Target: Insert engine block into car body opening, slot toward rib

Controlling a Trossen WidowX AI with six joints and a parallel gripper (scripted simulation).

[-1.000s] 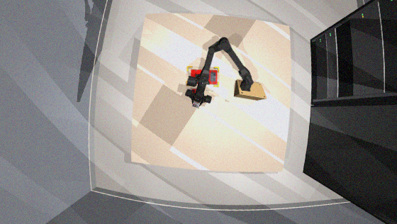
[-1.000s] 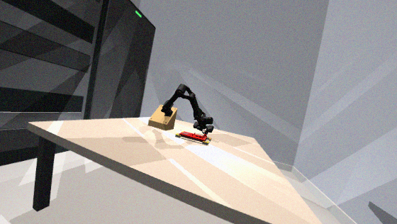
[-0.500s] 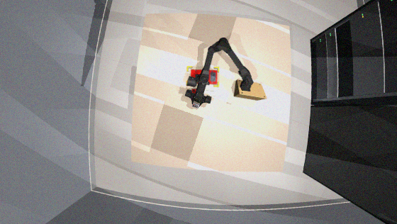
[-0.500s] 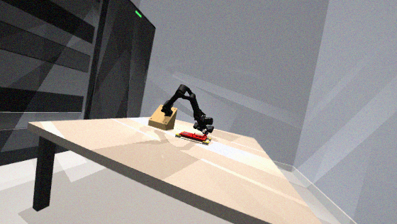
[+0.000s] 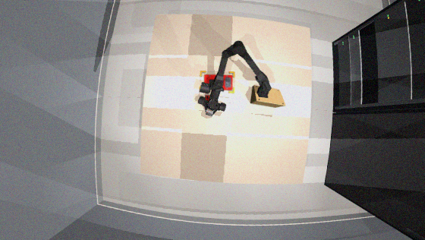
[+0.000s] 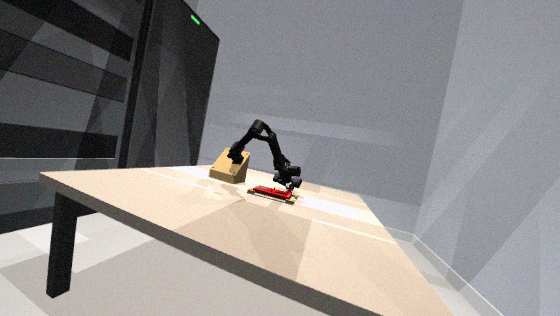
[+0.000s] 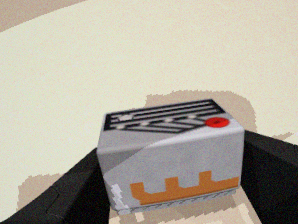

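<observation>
My gripper tip is now right at the engine block.
</observation>
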